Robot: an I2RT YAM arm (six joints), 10 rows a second.
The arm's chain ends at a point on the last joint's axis. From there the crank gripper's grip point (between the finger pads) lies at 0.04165 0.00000 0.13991 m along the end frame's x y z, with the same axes.
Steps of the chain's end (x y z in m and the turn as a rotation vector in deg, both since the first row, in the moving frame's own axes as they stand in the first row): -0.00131 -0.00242 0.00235 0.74 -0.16 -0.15; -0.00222 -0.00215 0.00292 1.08 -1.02 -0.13; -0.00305 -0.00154 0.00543 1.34 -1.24 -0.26; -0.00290 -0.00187 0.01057 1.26 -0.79 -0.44; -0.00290 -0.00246 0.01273 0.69 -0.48 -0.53; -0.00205 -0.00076 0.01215 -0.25 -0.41 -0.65; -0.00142 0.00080 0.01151 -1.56 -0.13 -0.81; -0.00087 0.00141 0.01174 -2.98 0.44 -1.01; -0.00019 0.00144 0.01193 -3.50 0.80 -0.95
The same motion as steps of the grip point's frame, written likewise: -0.00170 -0.00434 0.00245 0.74 -0.16 -0.15; -0.00472 -0.00489 0.00361 1.08 -1.02 -0.13; -0.00610 -0.00500 0.00626 1.34 -1.24 -0.26; -0.00485 -0.00527 0.01109 1.26 -0.79 -0.44; -0.00408 -0.00453 0.01306 0.69 -0.48 -0.53; -0.00305 -0.00062 0.01244 -0.25 -0.41 -0.65; -0.00171 0.00402 0.01156 -1.56 -0.13 -0.81; 0.00026 0.00793 0.01125 -2.98 0.44 -1.01; 0.00182 0.00926 0.01110 -3.50 0.80 -0.95
